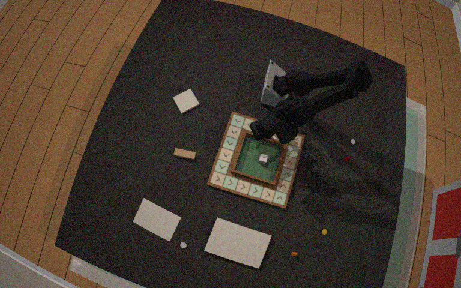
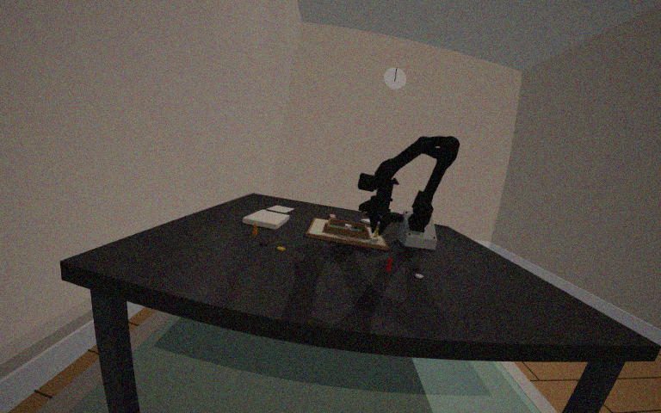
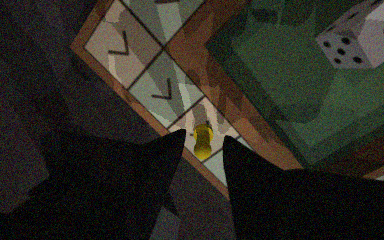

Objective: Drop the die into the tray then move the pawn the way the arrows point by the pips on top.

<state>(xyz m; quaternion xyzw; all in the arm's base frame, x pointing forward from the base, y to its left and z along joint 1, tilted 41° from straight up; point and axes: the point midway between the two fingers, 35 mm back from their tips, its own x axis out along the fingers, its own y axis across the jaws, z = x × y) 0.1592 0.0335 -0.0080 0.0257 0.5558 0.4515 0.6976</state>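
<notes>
My gripper tip is 110 mm short of the white die and 10 mm to the left of it. Also, from my gripper tip: green tray (110 mm ahead, 30 mm to the right, 20 mm below); then red pawn (320 mm to the left, 20 mm ahead, 10 mm below); then yellow pawn (10 mm above).
</notes>
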